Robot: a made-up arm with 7 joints.
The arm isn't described. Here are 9 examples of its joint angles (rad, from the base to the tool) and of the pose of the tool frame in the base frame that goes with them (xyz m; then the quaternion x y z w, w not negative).
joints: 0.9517 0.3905 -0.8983 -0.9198 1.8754 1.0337 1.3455
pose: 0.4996 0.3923 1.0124 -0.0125 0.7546 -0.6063 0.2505
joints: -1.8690 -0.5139 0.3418 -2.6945 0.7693 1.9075 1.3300
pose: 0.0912 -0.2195 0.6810 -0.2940 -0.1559 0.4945 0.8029
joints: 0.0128 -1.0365 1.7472 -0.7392 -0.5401 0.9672 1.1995
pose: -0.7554 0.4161 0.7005 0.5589 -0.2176 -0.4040 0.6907
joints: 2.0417 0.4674 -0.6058 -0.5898 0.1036 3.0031 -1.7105
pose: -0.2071 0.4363 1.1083 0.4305 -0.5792 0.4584 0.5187
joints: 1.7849 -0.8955 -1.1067 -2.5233 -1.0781 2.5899 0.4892
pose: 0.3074 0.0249 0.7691 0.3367 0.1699 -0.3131 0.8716
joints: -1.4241 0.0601 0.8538 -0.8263 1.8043 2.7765 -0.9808
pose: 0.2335 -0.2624 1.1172 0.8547 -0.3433 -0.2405 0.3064
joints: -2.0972 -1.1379 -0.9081 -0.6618 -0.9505 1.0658 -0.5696
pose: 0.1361 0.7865 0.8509 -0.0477 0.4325 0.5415 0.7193
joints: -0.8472 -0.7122 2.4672 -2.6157 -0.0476 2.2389 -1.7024
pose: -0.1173 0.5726 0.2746 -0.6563 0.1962 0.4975 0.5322
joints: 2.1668 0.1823 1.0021 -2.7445 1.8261 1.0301 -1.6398
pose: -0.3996 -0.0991 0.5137 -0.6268 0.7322 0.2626 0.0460
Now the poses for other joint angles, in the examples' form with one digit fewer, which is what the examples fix.
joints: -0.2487 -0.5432 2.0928 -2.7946 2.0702 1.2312 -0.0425
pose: -0.240 0.401 0.344 -0.367 0.683 -0.527 0.348
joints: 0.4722 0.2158 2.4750 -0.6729 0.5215 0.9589 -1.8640
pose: -0.225 0.103 1.225 -0.080 -0.065 -0.983 0.153
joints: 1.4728 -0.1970 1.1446 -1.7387 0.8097 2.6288 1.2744
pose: -0.434 0.174 1.008 -0.111 0.688 -0.303 0.650
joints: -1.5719 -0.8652 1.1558 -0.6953 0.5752 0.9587 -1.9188
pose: 0.387 0.644 0.912 -0.378 0.049 0.071 0.922
